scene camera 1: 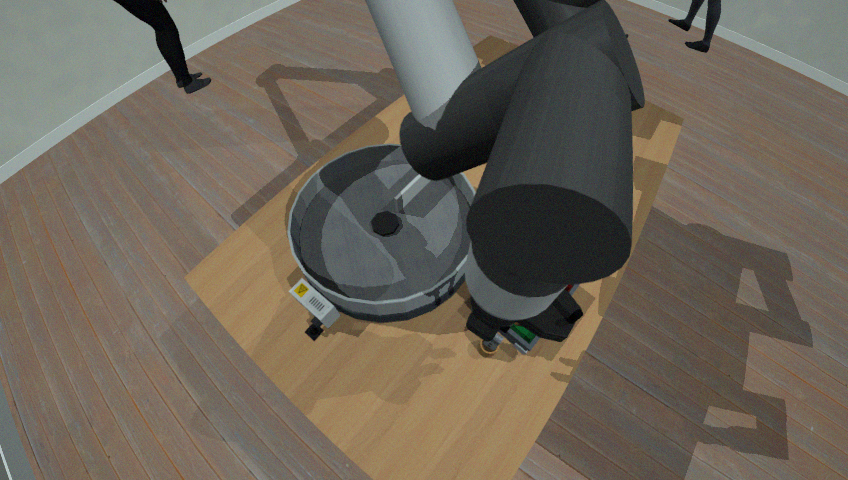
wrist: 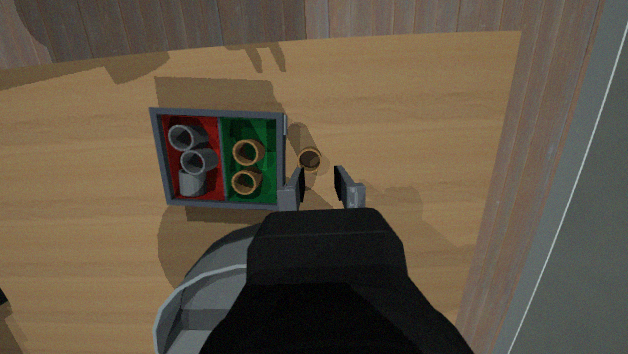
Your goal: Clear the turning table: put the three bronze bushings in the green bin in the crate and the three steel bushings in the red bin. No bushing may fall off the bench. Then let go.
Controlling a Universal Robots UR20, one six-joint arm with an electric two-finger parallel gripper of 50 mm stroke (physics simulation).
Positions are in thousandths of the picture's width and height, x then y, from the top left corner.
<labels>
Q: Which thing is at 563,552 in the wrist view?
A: My gripper.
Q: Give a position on a crate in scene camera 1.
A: At 617,709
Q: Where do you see a crate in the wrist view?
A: At 359,363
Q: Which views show my gripper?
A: Scene camera 1 and the wrist view: all of them.
</labels>
